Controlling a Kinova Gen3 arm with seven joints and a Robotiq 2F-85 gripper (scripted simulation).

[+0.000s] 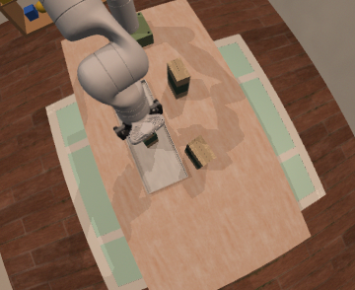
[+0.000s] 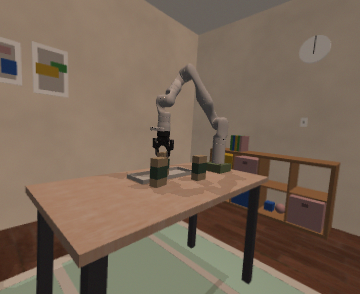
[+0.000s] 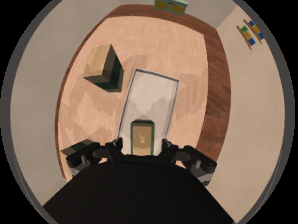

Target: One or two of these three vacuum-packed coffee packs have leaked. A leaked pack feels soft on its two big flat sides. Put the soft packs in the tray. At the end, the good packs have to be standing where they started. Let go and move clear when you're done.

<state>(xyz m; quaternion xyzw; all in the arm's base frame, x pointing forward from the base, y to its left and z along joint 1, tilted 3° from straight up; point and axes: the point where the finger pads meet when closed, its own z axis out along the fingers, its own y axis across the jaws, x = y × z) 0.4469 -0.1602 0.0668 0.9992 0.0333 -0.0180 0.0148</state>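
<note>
My gripper is now 10 mm past the long grey tray and 120 mm above it.
</note>
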